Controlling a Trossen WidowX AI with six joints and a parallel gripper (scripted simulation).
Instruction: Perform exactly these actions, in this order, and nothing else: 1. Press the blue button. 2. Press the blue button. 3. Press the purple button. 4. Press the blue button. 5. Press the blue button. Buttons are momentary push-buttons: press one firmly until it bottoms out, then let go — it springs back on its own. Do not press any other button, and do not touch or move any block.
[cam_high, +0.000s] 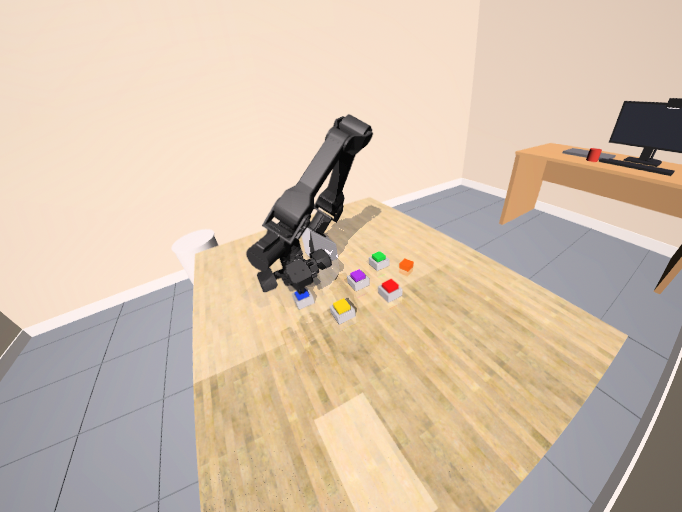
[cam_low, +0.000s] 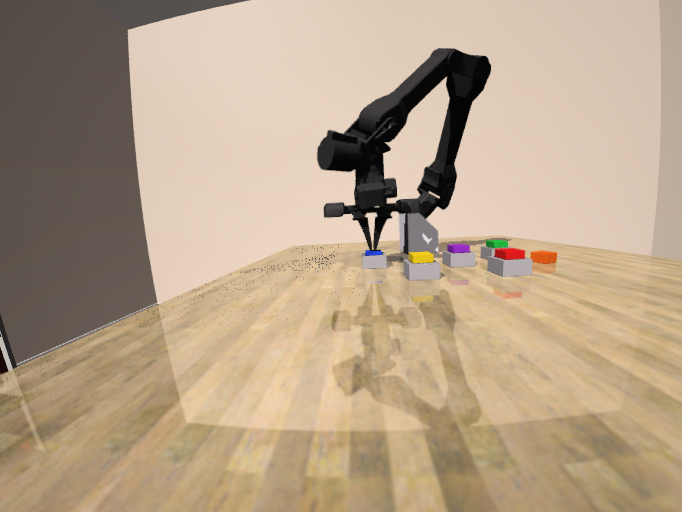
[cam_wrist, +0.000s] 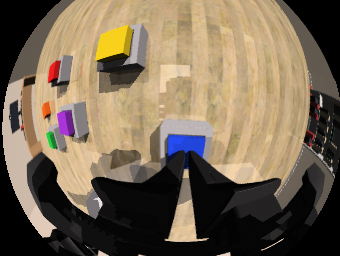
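Now: the blue button right at my gripper tip. Also, from my gripper tip: red button 11 cm ahead, 22 cm to the left; purple button 2 cm ahead, 17 cm to the left; yellow button 10 cm ahead, 7 cm to the left.
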